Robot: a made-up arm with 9 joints. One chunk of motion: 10 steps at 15 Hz.
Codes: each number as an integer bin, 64 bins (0 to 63) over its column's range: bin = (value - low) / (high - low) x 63, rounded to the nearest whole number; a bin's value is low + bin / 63 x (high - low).
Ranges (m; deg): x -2.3..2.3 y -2.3..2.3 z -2.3..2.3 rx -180..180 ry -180..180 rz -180..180
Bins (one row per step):
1: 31 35 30 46 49 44
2: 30 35 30 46 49 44
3: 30 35 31 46 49 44
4: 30 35 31 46 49 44
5: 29 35 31 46 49 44
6: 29 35 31 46 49 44
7: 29 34 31 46 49 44
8: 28 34 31 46 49 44
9: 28 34 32 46 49 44
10: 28 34 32 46 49 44
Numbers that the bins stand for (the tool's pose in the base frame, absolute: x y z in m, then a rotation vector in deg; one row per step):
1: -0.0365 0.2556 -0.1095 82.86 100.00 71.43
2: -0.1095 0.2556 -0.1095 82.86 100.00 71.43
3: -0.1095 0.2556 -0.0365 82.86 100.00 71.43
4: -0.1095 0.2556 -0.0365 82.86 100.00 71.43
5: -0.1825 0.2556 -0.0365 82.86 100.00 71.43
6: -0.1825 0.2556 -0.0365 82.86 100.00 71.43
7: -0.1825 0.1825 -0.0365 82.86 100.00 71.43
8: -0.2556 0.1825 -0.0365 82.86 100.00 71.43
9: -0.2556 0.1825 0.0365 82.86 100.00 71.43
10: -0.2556 0.1825 0.0365 82.86 100.00 71.43

